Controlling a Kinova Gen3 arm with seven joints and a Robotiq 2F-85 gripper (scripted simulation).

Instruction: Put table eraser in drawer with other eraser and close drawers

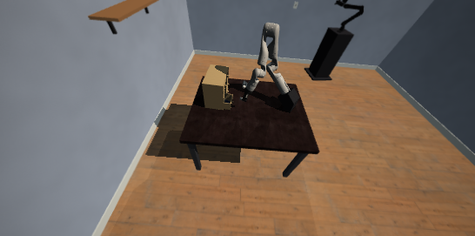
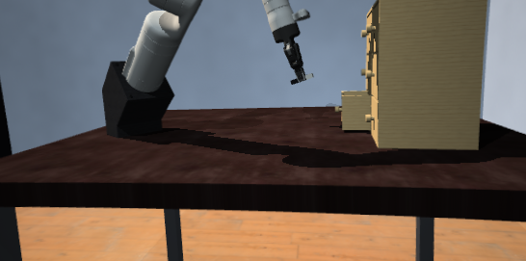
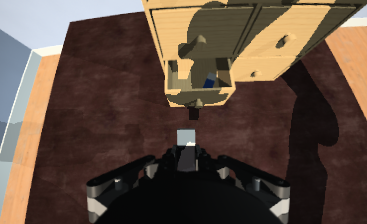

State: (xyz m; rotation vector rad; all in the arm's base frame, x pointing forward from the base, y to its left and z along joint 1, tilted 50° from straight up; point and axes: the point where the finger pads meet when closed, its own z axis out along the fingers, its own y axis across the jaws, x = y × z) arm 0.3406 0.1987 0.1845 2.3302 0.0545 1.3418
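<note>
My hand is 16 cm short of the blue eraser, 13 cm above it and 10 cm to the left of it. From my hand the other things lie so: white eraser: 1 cm below, 1 cm ahead.
</note>
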